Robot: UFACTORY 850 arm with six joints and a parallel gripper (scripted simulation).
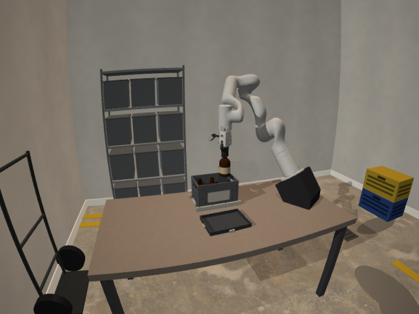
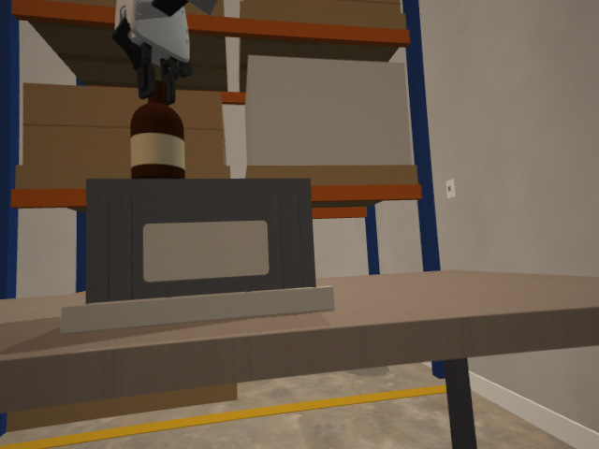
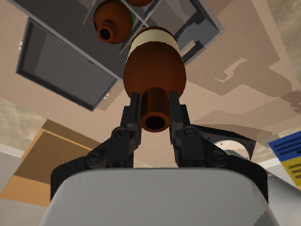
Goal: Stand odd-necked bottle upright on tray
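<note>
My hand is 7 cm above the bottle. Also, from my hand: black tray 16 cm ahead, 25 cm to the left, 32 cm below; then dark grey crate 7 cm ahead, 2 cm to the right, 25 cm below.
</note>
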